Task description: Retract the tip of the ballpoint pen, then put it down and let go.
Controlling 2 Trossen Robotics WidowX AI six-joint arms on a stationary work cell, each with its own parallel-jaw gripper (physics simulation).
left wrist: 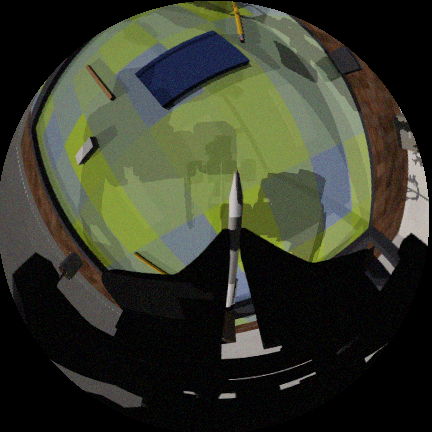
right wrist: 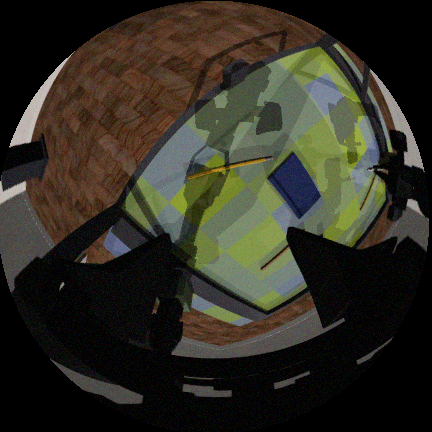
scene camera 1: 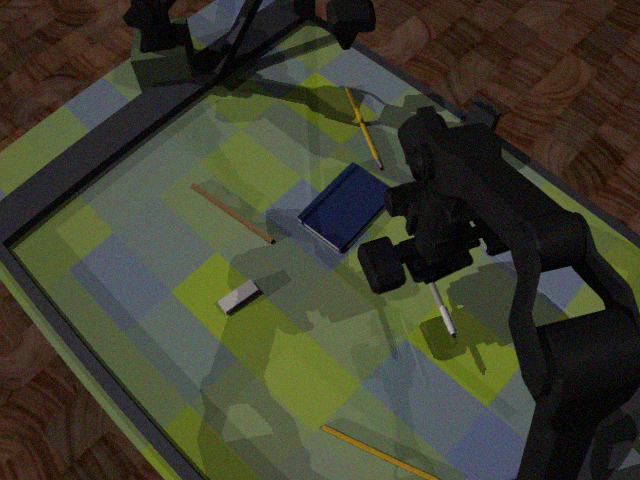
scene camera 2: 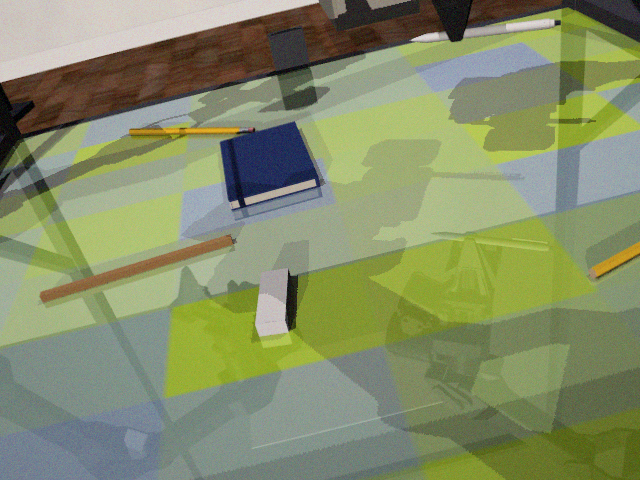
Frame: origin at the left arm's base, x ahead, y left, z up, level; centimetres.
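Seen in the pictures: left gripper, between the fingertips: [left wrist: 233,233] [right wrist: 373,167] [scene camera 1: 429,280] [scene camera 2: 457,39]; right gripper, between the fingertips: [right wrist: 230,236]; right arm's base, origin of its link: [right wrist: 170,303] [scene camera 1: 158,38].
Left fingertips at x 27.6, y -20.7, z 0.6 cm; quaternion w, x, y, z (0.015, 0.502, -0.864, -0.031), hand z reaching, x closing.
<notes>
A point is followed by its place in that frame.
My left gripper [scene camera 2: 456,36] {x 27.6, y -20.7, z 0.6 cm} [left wrist: 233,233] {x 27.6, y -20.7, z 0.6 cm} is shut on the white ballpoint pen [scene camera 1: 446,316] {x 22.6, y -17.6, z 1.8 cm} [scene camera 2: 528,26] {x 22.5, y -17.1, z 1.5 cm} [left wrist: 235,205] {x 29.6, y -22.0, z 1.3 cm} and holds it by its middle, above the table and apart from its shadow. The pen is close to level in scene camera 2, with its pointed end at the left and its black button end at the right. In the left wrist view its pointed end sticks out beyond the fingertips. Whether the writing tip is out is too small to tell. My right gripper [right wrist: 230,236] {x 59.9, y -41.1, z 10.8 cm} is open and empty, high over the table's far corner in scene camera 1.
A blue notebook [scene camera 1: 345,207] {x 46.9, y -26.8, z -9.2 cm} [scene camera 2: 271,164] {x 46.6, y -25.5, z -9.2 cm} [left wrist: 192,67] {x 45.3, y -27.1, z -9.2 cm} [right wrist: 295,185] {x 47.3, y -28.5, z -9.2 cm} lies mid-table. A yellow pencil [scene camera 1: 364,129] {x 54.8, y -41.3, z -9.8 cm} [scene camera 2: 206,131] {x 53.3, y -40.2, z -10.0 cm} lies behind it. A brown pencil [scene camera 1: 230,211] {x 60.6, y -14.4, z -9.7 cm} [scene camera 2: 136,268] {x 60.5, y -14.1, z -9.9 cm}, a white eraser [scene camera 1: 238,296] {x 49.0, y -4.6, z -9.2 cm} [scene camera 2: 272,299] {x 49.2, y -4.2, z -9.2 cm} and a second yellow pencil [scene camera 1: 377,452] {x 19.0, y -0.6, z -9.7 cm} [scene camera 2: 617,260] {x 24.9, y 1.2, z -9.8 cm} also lie on the table.
</notes>
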